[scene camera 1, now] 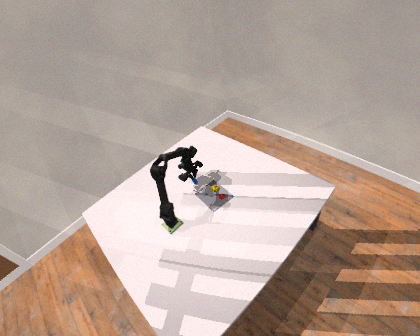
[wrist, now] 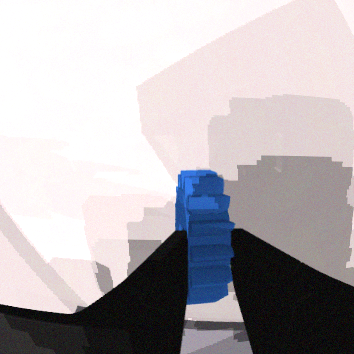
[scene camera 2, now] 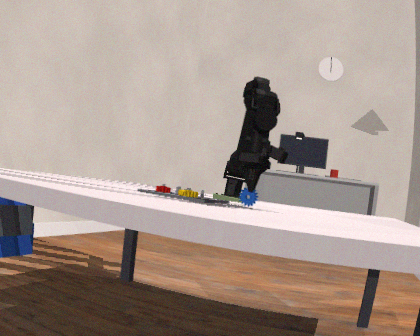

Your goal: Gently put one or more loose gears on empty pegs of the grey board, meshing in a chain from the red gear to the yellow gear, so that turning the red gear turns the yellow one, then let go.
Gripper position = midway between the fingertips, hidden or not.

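Observation:
A grey board [wrist: 192, 329] is in view. A blue gear [wrist: 201, 207], which touches nothing else, is held by my gripper [scene camera 2: 251, 192]; the wrist view has my gripper too [wrist: 207, 240].

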